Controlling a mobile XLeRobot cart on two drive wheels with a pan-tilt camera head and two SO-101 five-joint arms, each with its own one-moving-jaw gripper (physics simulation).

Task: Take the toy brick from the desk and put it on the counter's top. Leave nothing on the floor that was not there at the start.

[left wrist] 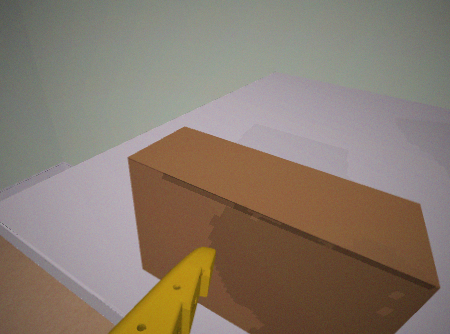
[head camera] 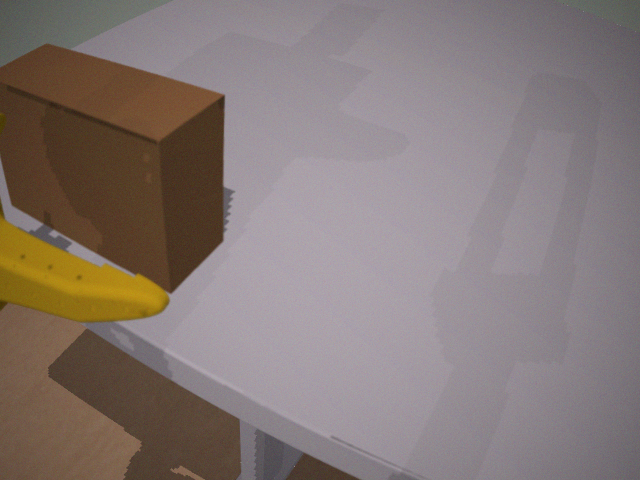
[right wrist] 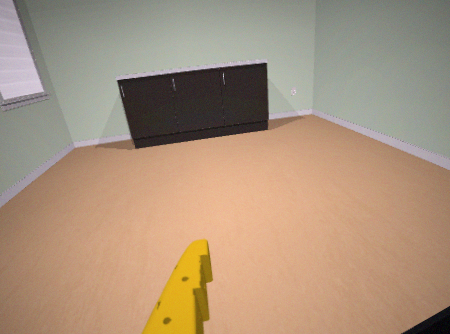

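Note:
The toy brick does not show in any view; the space behind the brown box is partly hidden. The pale desk (head camera: 320, 248) (left wrist: 65, 215) fills much of the head view and the middle of the left wrist view. My left gripper (head camera: 161, 300) (left wrist: 209, 252) is fully open, with one notched yellow jaw in the left wrist view. Its tip is in front of the box's long side, near the desk's front edge. The dark counter (right wrist: 200, 102), with its pale top (right wrist: 192, 70), stands far off in the right wrist view. My right gripper (right wrist: 202, 244) is fully open over the floor.
A large brown box (head camera: 103, 170) (left wrist: 280, 200) stands upright on the desk, at the left in the head view. A desk leg (head camera: 249, 449) goes down under the front edge. A window (right wrist: 20, 55) is at the left in the right wrist view.

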